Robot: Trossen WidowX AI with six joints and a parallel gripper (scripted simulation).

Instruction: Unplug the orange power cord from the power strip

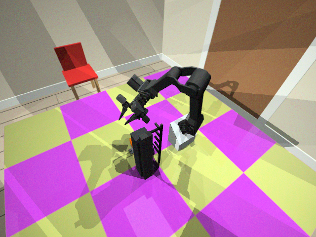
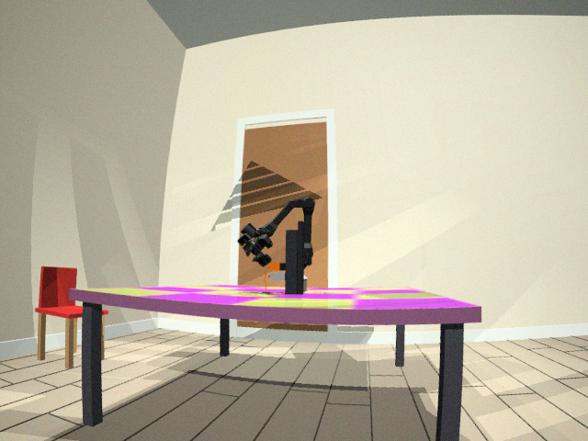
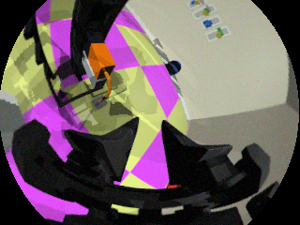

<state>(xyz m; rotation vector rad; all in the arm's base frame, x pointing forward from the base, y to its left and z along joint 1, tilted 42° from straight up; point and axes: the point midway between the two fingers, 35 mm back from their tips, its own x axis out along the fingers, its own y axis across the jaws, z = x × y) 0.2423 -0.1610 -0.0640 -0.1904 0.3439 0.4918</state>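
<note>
The orange plug is 14 cm to the left of my gripper tip and 3 cm below it.
</note>
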